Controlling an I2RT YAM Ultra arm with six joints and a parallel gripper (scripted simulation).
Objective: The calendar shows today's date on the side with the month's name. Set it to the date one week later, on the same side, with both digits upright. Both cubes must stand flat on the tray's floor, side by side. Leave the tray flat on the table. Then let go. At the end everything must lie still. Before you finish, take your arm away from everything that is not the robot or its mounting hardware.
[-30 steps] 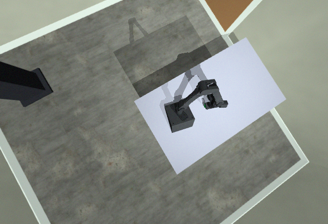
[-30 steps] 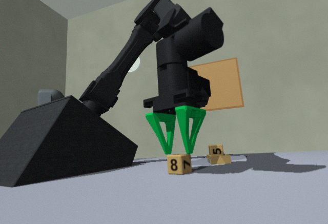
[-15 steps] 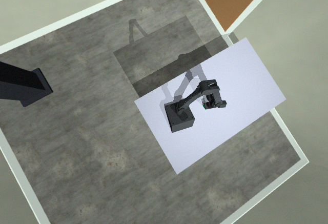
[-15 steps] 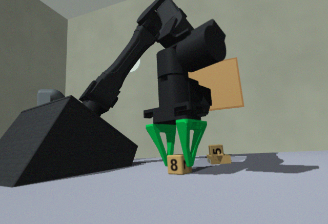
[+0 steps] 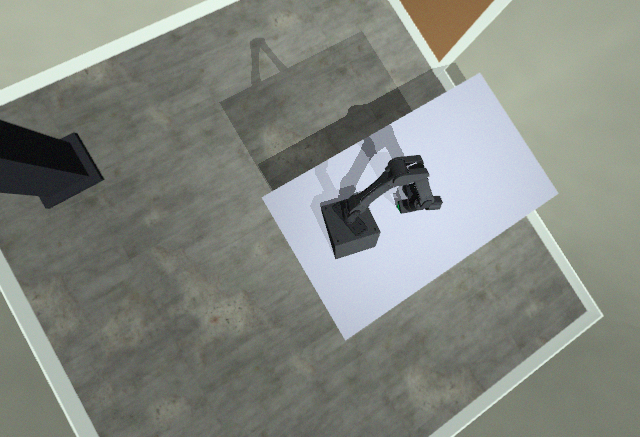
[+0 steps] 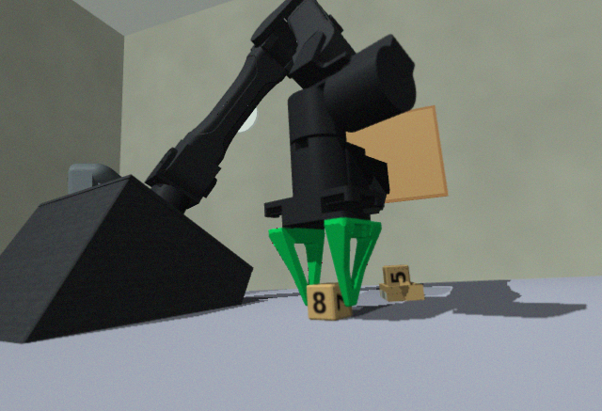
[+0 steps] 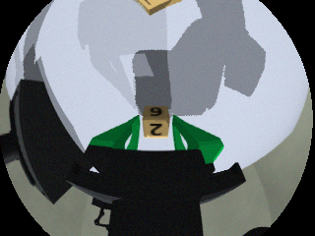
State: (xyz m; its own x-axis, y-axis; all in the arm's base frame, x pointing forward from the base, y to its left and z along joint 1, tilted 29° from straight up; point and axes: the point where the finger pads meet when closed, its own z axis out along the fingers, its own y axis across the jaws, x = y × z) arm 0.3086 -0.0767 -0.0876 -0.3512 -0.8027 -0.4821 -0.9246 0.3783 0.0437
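Now: hand right at the wooden cube. Also, from my hand: wooden tray 16 cm to the left, 5 cm ahead, 1 cm below.
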